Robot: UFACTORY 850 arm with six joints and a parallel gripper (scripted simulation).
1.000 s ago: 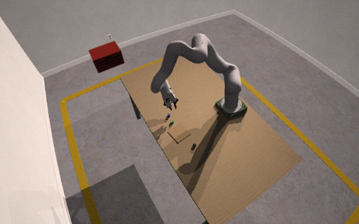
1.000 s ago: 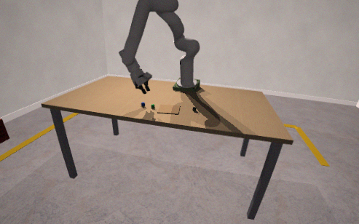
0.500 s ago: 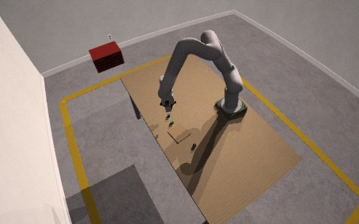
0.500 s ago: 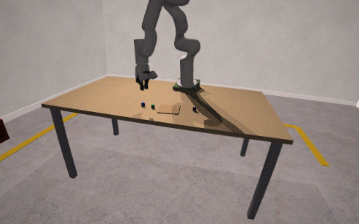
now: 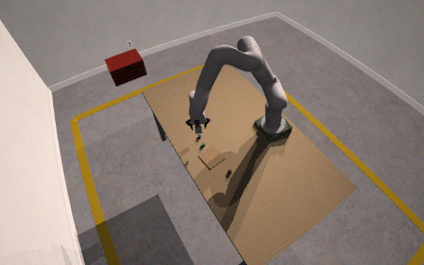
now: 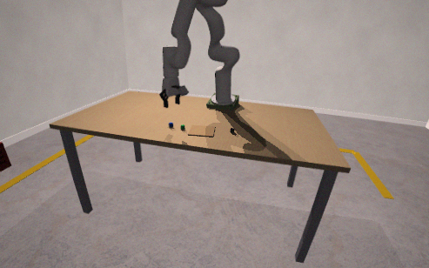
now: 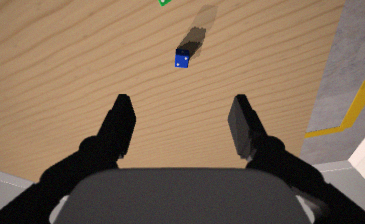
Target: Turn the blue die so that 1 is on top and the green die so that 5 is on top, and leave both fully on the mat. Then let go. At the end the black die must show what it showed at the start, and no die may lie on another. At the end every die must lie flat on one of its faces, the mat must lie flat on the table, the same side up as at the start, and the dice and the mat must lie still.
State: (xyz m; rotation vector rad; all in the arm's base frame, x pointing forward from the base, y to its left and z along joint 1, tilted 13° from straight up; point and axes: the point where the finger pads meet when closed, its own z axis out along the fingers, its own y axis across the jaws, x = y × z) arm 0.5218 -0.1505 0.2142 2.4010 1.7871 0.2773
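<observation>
Now: hand 130 mm above the blue die and 10 mm to the left of it. Round my hand: mat 180 mm to the left, 140 mm below, 10 mm behind; black die 350 mm to the left, 130 mm below, 70 mm behind; green die 130 mm below, 70 mm to the left.
</observation>
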